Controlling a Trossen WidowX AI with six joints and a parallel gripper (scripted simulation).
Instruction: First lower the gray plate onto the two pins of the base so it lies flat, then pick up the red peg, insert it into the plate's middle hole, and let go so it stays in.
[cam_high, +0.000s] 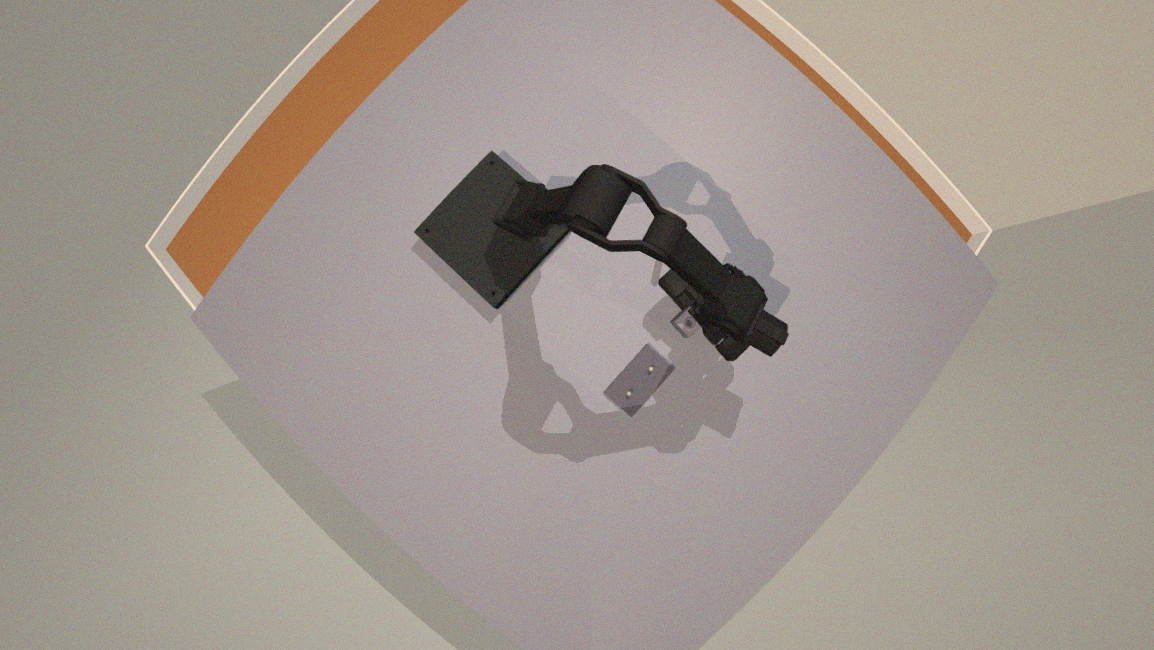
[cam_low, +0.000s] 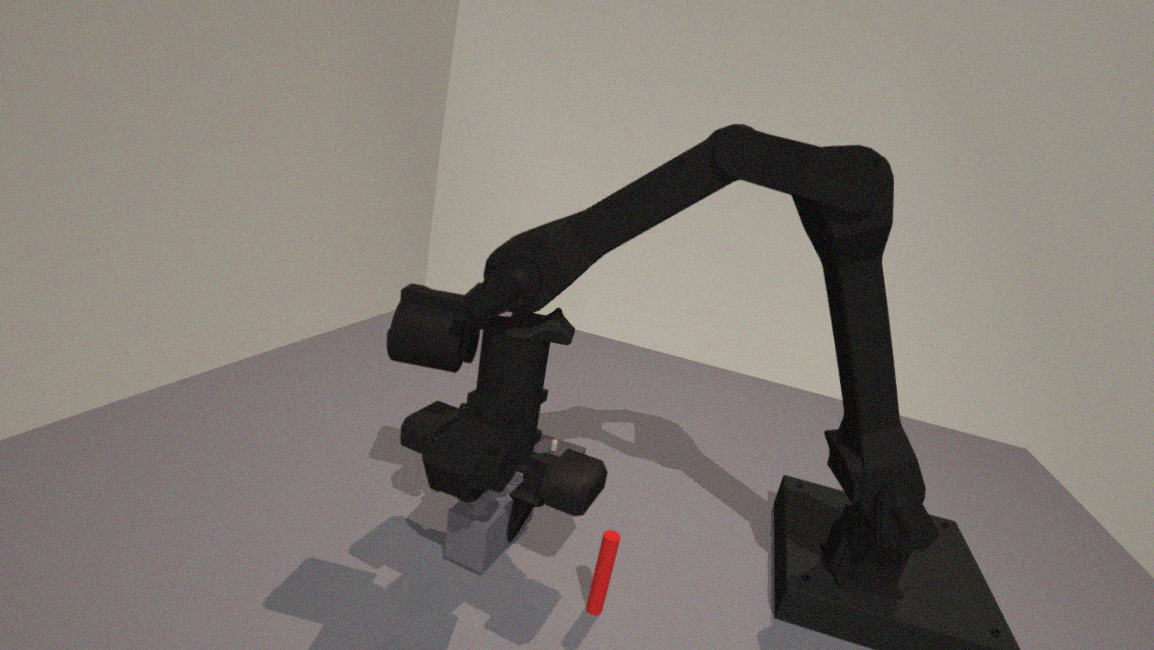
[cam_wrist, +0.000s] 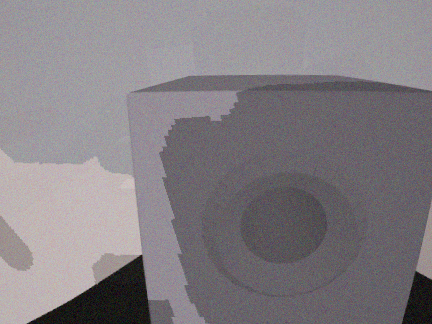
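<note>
Now: the base 3 cm behind my gripper tip, 16 cm to the right of it and 1 cm below it. Round my gripper tip: red peg (11 cm behind, 6 cm to the left, 3 cm above); then gray plate (3 cm above).
</note>
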